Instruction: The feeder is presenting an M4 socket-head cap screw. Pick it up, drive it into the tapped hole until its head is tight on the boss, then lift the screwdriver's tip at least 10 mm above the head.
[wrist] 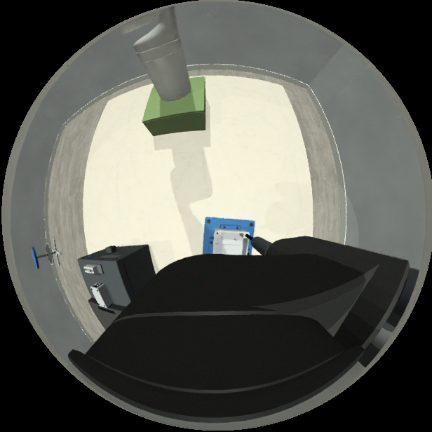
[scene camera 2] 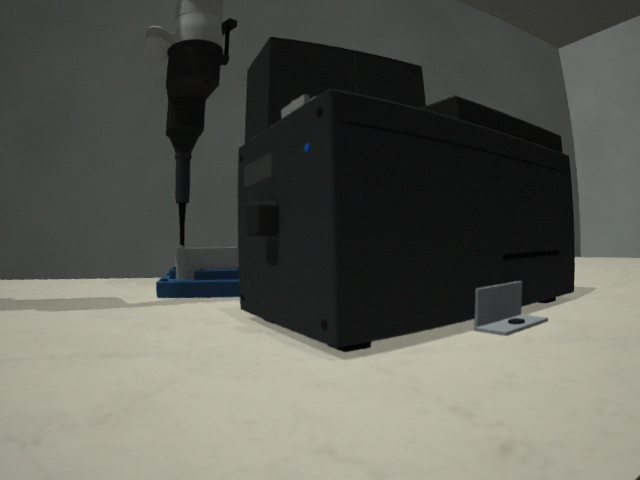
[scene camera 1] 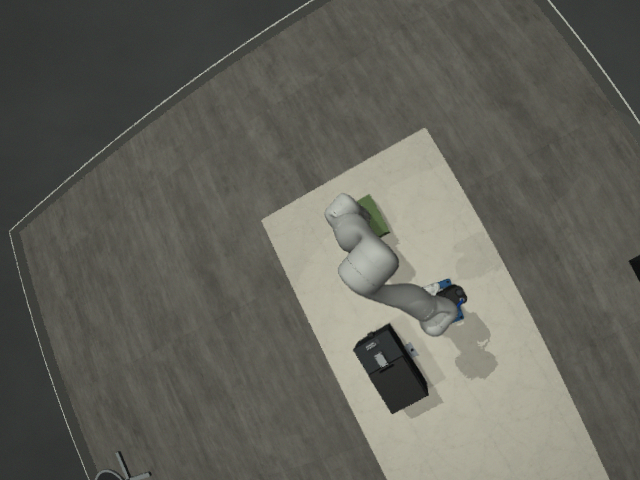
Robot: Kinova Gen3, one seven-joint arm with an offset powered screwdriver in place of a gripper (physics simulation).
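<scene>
My screwdriver (scene camera 2: pixel 181 244) (wrist: pixel 247 235) points straight down. Its thin black bit ends at the top of a corner boss of the white housing (scene camera 2: pixel 216 258) (wrist: pixel 230 244); in the scene camera 2 view I see no clear gap there. The housing sits in the blue fixture (scene camera 1: pixel 445 282) (scene camera 2: pixel 199 288) (wrist: pixel 215 221). No screw can be made out at the tip; the screw's head and the tapped hole are too small or hidden. In the scene camera 1 view the arm and tool body hide the tip. The black feeder (scene camera 1: pixel 398 384) (scene camera 2: pixel 439 206) (wrist: pixel 107 270) stands apart from the tip.
A small grey angle bracket (scene camera 1: pixel 412 350) (scene camera 2: pixel 498 304) with a dark hole lies beside the feeder. A green block (scene camera 1: pixel 374 217) (wrist: pixel 175 122) is at the arm's base. The pale table (scene camera 1: pixel 516 392) (scene camera 2: pixel 206 403) (wrist: pixel 250 150) carries these things. A metal stand (wrist: pixel 50 254) is on the floor.
</scene>
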